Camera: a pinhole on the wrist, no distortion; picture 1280 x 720 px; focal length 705.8 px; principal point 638.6 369.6 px. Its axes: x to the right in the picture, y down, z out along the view. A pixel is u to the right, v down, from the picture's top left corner.
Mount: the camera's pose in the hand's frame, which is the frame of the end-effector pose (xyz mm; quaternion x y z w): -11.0 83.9 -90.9 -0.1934 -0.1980 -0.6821 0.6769
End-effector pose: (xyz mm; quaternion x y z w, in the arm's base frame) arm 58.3 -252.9 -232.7 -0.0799 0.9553 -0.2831 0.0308
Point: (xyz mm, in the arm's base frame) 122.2 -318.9 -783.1
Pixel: 863.7 334.4
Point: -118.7 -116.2 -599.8
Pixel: 543.8 671.3
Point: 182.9 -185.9 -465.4
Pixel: 828.6 56.5
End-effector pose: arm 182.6 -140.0 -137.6 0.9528 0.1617 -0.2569 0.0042
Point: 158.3 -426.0 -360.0
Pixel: 647.7 396.7
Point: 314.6 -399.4 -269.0
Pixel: 375.7 661.3
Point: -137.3 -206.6 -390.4
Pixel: outside the picture
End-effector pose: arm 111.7 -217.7 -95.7 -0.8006 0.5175 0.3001 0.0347
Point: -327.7 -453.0 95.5
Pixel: outside the picture
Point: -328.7 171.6 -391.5
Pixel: 1034.5 44.9
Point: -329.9 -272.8 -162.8
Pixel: 504.4 313.6
